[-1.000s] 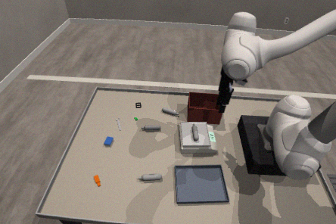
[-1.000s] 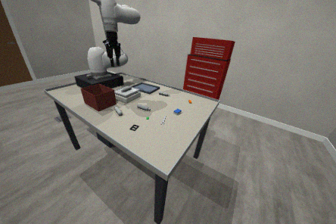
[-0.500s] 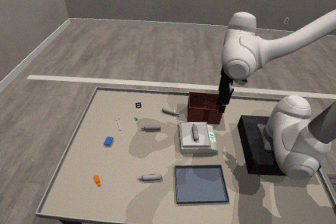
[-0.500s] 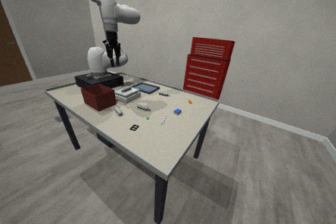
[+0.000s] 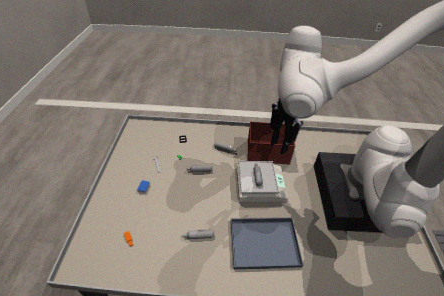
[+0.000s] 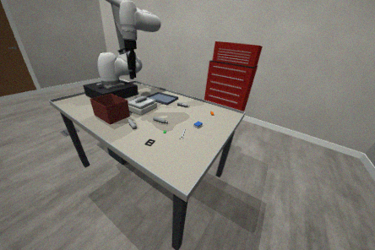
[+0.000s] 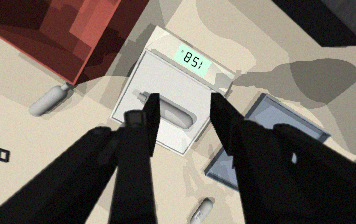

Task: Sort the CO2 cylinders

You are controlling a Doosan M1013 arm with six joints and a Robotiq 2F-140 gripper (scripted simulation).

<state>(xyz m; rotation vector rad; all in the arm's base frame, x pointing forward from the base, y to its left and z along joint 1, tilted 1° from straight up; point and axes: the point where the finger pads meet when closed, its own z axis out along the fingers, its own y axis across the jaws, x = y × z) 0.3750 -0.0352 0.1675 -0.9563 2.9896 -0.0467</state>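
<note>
My hand is 20 cm above the scale plate and 6 cm short of it. The rest, counted from my hand: blue-grey tray 27 cm to the left, 25 cm below, 4 cm ahead; then red scrap bin 23 cm below, 21 cm to the right, 1 cm behind; then white scale 22 cm below, 5 cm ahead.
</note>
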